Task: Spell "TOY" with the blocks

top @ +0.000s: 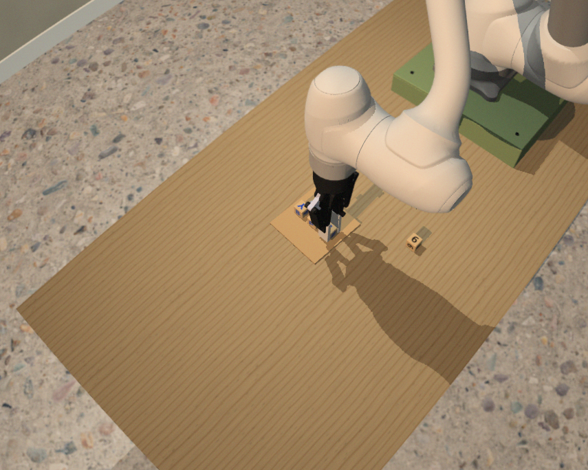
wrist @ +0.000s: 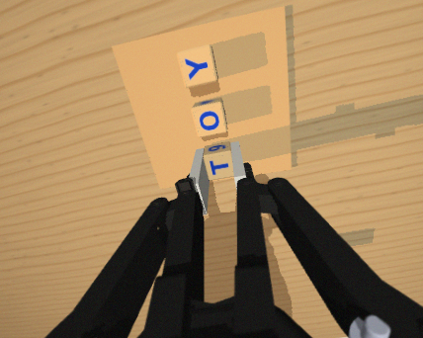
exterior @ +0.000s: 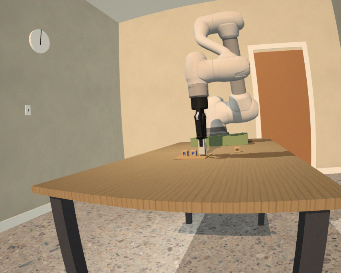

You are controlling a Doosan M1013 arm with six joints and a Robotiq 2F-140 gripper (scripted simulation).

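My gripper is now 3 cm above the T block. Also, from my hand: O block (4 cm to the right, 3 cm below); then Y block (1 cm behind, 8 cm to the right, 3 cm below); then tan mat (4 cm to the right, 4 cm below).
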